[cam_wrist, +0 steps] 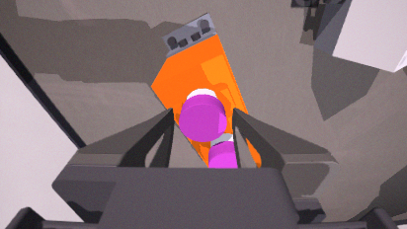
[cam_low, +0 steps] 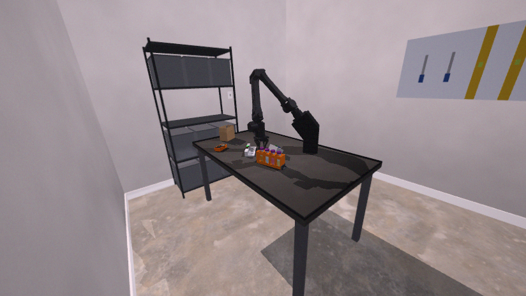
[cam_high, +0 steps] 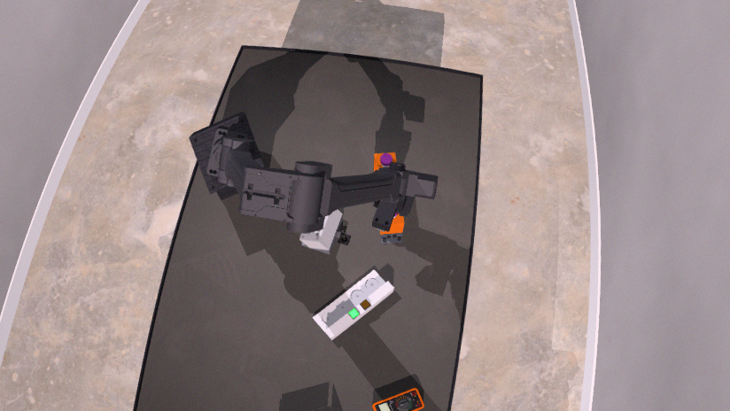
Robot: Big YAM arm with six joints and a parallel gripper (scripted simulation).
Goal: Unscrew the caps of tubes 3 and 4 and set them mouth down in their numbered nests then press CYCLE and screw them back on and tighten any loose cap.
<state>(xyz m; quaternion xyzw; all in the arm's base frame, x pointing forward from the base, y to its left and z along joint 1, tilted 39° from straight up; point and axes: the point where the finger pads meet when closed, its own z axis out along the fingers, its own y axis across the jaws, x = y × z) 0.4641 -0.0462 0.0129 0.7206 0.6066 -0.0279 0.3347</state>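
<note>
Now: the cap right at my hand. The rest, counted from my hand: green key: 220 mm behind, 50 mm to the right, 50 mm below; then blue key: 210 mm behind, 50 mm below; then key housing: 200 mm behind, 60 mm below, 30 mm to the right.
</note>
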